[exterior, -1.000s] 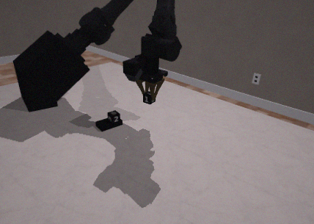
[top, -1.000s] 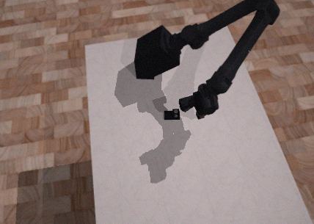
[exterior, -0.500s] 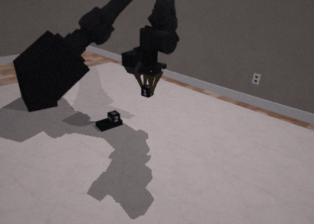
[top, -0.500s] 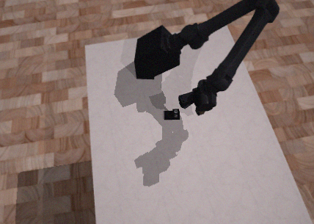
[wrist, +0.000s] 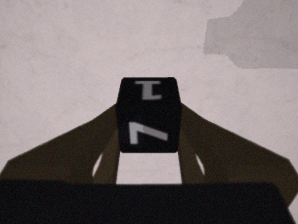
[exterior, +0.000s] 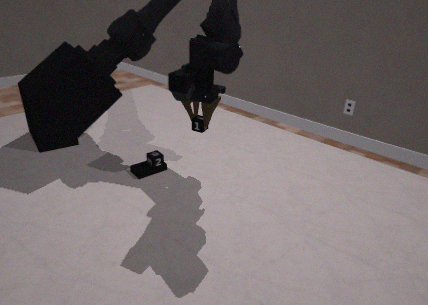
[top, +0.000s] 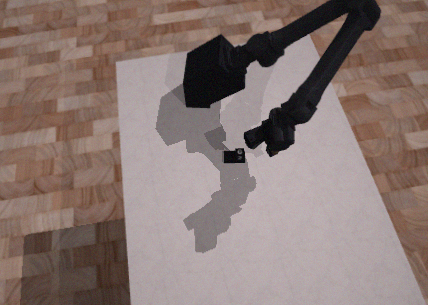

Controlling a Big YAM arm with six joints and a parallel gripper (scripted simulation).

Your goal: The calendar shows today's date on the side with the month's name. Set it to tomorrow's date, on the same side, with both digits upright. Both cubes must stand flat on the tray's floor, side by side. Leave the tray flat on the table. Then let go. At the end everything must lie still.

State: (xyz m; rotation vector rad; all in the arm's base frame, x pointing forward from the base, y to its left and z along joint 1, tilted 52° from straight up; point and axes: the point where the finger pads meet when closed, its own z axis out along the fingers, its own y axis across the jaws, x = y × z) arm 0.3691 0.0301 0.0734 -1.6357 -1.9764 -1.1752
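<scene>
My gripper is now 60 mm past the black tray, 120 mm to the left of it and 110 mm above it. Also, from my hand: black digit cube (right at my hand).
</scene>
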